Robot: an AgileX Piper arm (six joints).
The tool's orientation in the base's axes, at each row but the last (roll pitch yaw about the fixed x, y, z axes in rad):
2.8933 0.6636 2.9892
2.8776 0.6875 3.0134
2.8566 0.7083 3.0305
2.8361 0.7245 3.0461
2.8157 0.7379 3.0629
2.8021 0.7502 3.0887
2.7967 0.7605 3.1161
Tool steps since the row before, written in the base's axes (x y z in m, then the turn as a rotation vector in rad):
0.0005 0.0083 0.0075 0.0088 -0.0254 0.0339
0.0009 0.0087 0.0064 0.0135 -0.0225 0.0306
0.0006 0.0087 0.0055 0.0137 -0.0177 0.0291
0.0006 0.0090 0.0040 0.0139 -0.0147 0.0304
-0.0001 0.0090 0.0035 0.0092 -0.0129 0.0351
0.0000 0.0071 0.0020 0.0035 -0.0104 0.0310
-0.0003 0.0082 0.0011 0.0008 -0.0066 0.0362
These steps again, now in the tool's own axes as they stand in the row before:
-0.0040 0.0096 -0.0041 -0.0308 -0.0184 -0.0242
-0.0039 0.0098 -0.0026 -0.0320 -0.0164 -0.0182
-0.0033 0.0096 -0.0018 -0.0308 -0.0121 -0.0160
-0.0025 0.0096 -0.0003 -0.0316 -0.0089 -0.0161
-0.0018 0.0095 -0.0001 -0.0311 -0.0054 -0.0220
-0.0011 0.0073 0.0007 -0.0241 -0.0030 -0.0222
-0.0004 0.0081 0.0017 -0.0257 0.0025 -0.0263

